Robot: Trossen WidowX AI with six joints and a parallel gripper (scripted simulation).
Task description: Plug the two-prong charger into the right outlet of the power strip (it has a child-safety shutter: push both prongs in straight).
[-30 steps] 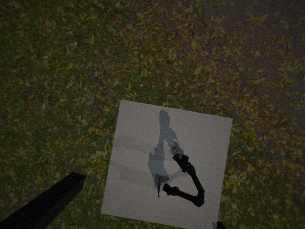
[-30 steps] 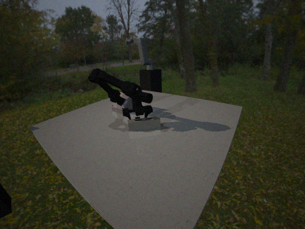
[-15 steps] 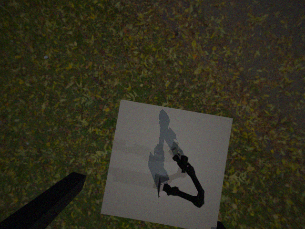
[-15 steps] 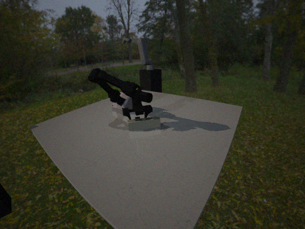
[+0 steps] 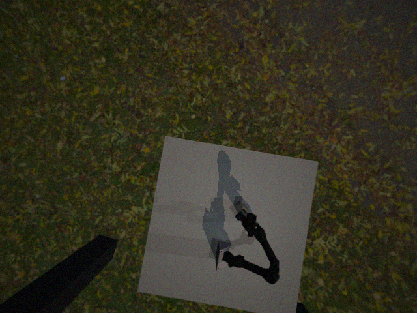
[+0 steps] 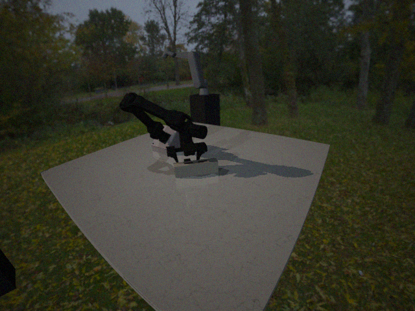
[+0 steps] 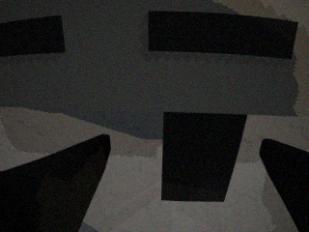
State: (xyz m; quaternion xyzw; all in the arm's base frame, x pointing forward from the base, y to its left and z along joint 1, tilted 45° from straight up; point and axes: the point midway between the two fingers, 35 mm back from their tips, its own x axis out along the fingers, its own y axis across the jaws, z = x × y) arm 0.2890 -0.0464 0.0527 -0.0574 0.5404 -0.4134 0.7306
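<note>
Now: the black two-prong charger 20 mm ahead of my gripper tip, 20 mm to the right of it and 10 mm above it.
</note>
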